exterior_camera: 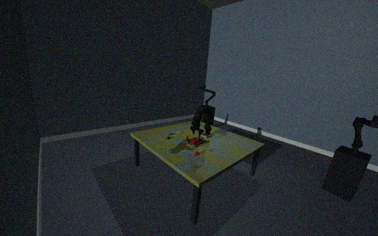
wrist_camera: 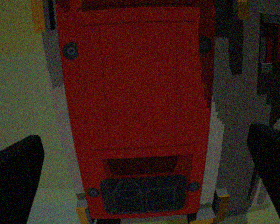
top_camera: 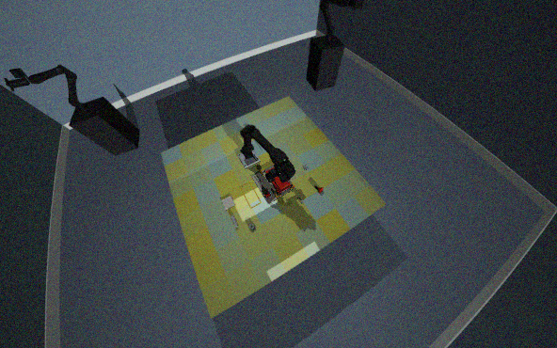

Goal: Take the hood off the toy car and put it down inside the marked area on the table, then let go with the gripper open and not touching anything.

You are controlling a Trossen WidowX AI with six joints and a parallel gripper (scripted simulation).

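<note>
Right now my gripper tip is 60 mm above the hood. From my gripper tip the other things lie so: grey wheel: 230 mm ahead, 280 mm to the right, 90 mm below; then cylinder: 150 mm ahead, 380 mm to the right, 90 mm below.
</note>
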